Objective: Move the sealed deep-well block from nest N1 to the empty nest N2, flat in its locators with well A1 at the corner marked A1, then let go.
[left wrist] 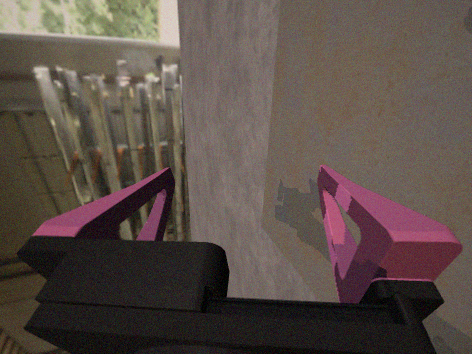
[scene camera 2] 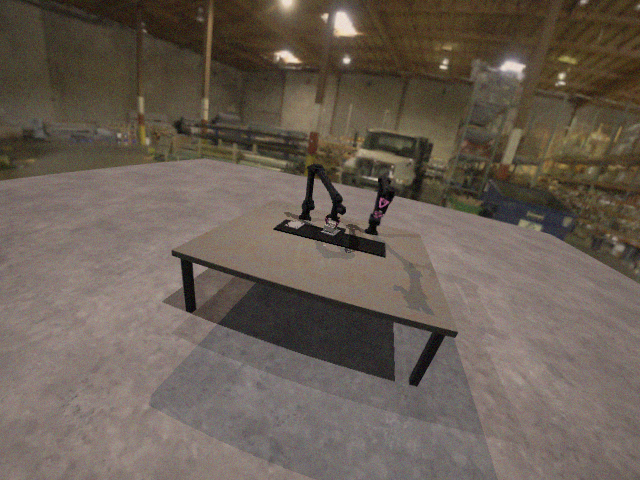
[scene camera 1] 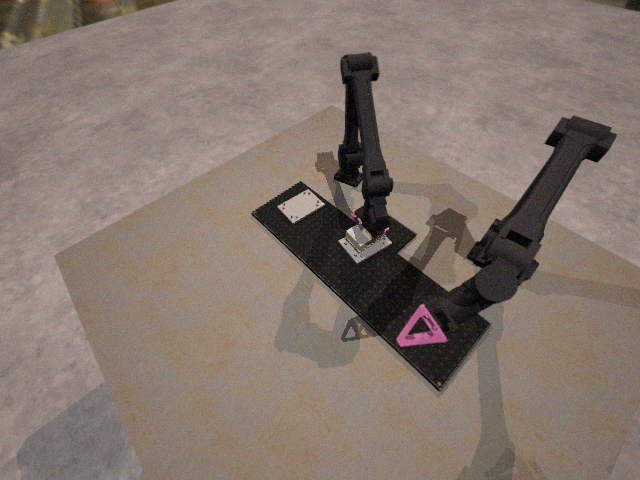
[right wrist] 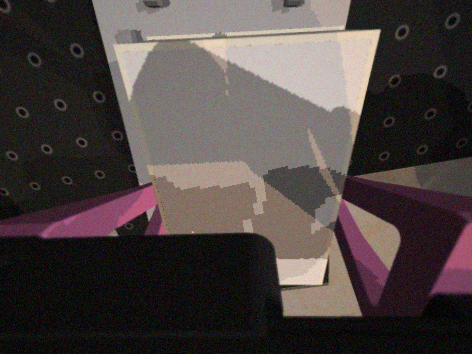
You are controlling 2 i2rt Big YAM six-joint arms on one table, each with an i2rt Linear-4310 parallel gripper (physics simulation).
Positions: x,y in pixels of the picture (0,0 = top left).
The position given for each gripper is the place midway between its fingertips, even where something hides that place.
Labels:
The left gripper (scene camera 1: pixel 399 340) is open, holding nothing. The right gripper (right wrist: pixel 247 185) grips a deep-well block (right wrist: pixel 243 132), which still rests on a nest plate (right wrist: pixel 115 29).

